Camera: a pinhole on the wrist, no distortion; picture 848 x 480 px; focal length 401.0 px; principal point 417.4 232.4 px. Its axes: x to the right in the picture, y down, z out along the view. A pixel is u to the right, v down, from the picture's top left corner.
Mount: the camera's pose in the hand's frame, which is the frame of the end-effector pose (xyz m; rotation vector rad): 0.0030 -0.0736 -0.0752 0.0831 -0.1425 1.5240
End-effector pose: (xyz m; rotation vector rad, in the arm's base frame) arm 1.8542 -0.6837 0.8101 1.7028 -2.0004 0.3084
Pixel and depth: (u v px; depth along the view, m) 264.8 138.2 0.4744
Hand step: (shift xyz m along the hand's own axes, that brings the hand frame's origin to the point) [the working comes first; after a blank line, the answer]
In the camera's frame: -0.1805 -0.1114 0.4744

0.0874 -0.3251 0.3717
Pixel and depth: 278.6 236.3 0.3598
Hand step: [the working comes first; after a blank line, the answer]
In the camera's frame: -0.1245 0.0035 0.3598

-0.0203 -0.2480 0.2624
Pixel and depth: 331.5 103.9 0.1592
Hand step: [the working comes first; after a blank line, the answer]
In the camera's frame: -0.0341 -0.0510 0.1592

0.0460 -0.1325 0.0791
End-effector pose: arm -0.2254 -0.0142 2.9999 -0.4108 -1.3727 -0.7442
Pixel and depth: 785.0 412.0 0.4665
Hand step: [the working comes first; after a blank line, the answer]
In the camera's frame: 0.4276 0.2089 0.4665

-0.2073 0.2921 0.4407
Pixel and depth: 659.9 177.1 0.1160
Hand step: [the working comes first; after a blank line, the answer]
In the camera's frame: 0.0701 -0.0160 0.1160

0.0171 -0.0216 0.0502
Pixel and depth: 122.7 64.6 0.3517
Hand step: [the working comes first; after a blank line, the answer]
In the camera's frame: -0.2585 -0.1472 0.3517

0.1250 -0.3863 0.2403
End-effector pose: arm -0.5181 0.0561 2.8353 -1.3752 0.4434 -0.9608
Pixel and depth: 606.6 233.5 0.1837
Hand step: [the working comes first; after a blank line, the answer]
In the camera's frame: 0.0867 0.0005 0.1837

-0.0015 -0.0142 0.1190
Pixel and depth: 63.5 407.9 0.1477
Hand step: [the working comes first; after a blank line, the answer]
In the camera's frame: -0.1304 0.0646 0.1477

-0.0729 -0.2206 0.0497
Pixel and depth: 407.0 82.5 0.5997
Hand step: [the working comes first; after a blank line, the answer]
In the camera's frame: -0.0156 -0.2242 0.5997

0.2016 -0.1851 0.5234
